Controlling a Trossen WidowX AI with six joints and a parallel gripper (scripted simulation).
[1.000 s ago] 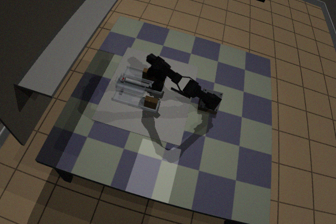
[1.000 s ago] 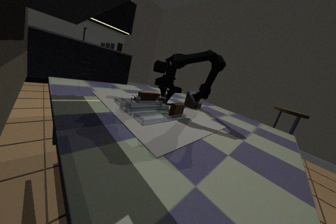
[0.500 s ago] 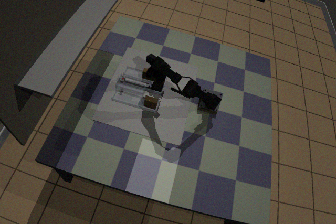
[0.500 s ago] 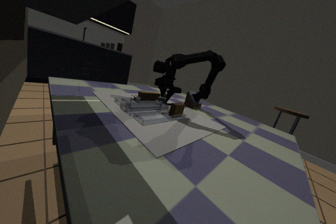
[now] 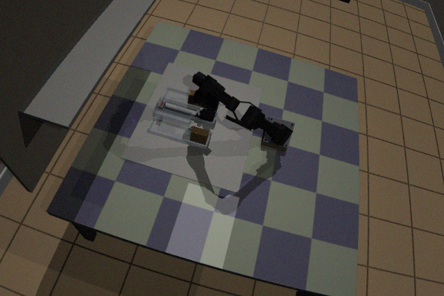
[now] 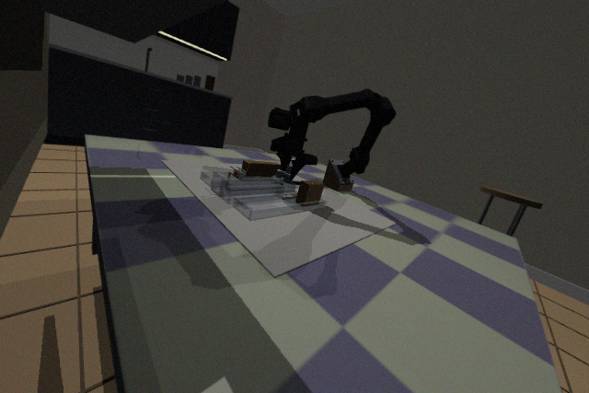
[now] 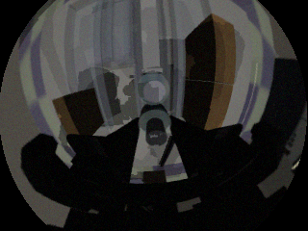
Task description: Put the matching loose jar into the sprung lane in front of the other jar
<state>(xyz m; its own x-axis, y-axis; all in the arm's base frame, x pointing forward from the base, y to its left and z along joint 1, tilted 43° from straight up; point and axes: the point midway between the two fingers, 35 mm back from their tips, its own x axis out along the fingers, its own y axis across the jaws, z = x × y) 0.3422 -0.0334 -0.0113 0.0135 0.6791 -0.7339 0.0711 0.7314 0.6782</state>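
My gripper tip is 140 mm short of the clear sprung lane, 20 mm to the right of it and 30 mm above it. Round my gripper tip: red mark 230 mm ahead, 20 mm to the left, 20 mm above.
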